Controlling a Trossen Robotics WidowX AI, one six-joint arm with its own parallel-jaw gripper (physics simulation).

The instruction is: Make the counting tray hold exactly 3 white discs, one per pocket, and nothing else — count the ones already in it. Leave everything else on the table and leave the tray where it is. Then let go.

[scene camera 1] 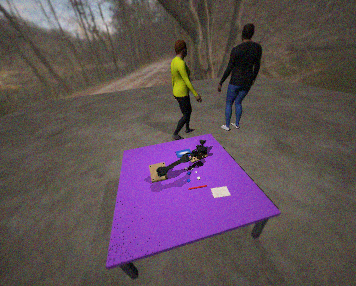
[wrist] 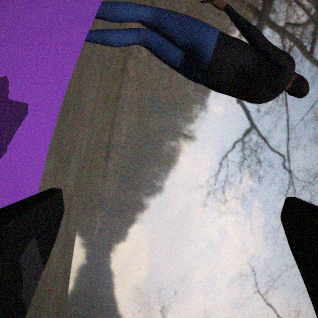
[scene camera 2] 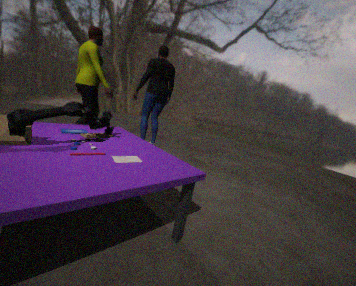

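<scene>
The tan tray is partly hidden behind the arm, and its pockets and contents are too small and covered to count. Small white discs lie on the table on the near side of the tray. Small blue pieces lie beside them. My gripper is open and empty, above the table around the tray's far end. In the wrist view its fingers stand wide apart, with ground and sky between them; the tray and discs do not show there.
A blue box-like object lies behind the arm. A red stick and a white sheet lie on the purple table. Two people stand beyond the table.
</scene>
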